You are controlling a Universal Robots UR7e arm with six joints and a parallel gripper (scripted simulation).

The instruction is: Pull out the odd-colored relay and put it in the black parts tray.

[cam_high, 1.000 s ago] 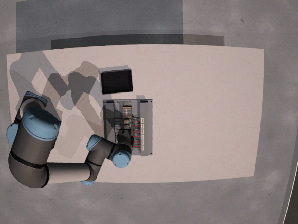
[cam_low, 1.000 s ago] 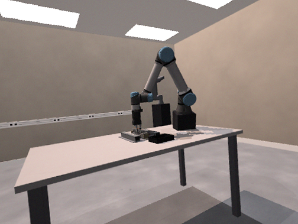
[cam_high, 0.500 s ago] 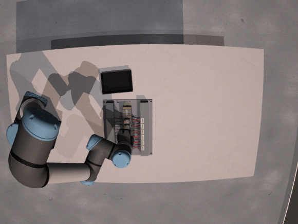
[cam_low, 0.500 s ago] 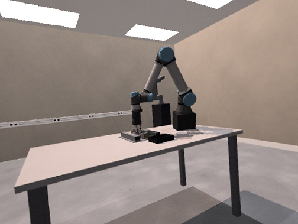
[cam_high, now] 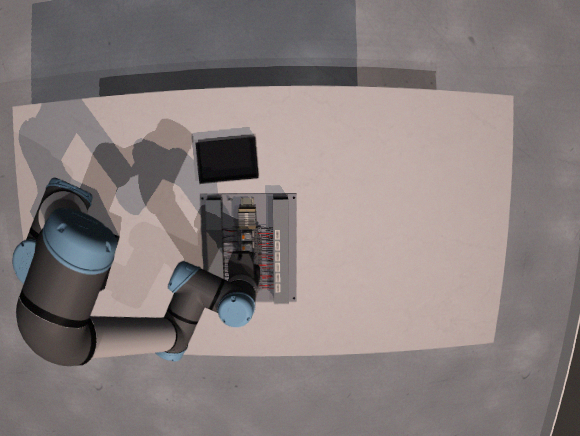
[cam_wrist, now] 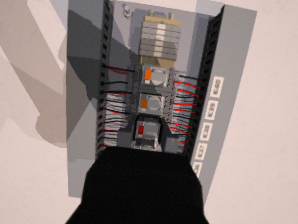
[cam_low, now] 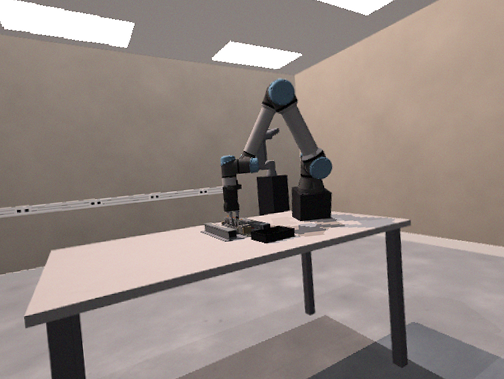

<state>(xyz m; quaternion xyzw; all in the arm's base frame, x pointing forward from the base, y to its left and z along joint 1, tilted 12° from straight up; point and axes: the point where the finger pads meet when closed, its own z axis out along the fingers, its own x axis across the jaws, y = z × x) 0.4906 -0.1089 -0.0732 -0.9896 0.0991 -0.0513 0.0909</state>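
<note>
Right now my hand is 30 mm above the relay panel and 10 mm to the right of it. From my hand the other things lie so: black parts tray: 270 mm to the left, 40 mm below.
</note>
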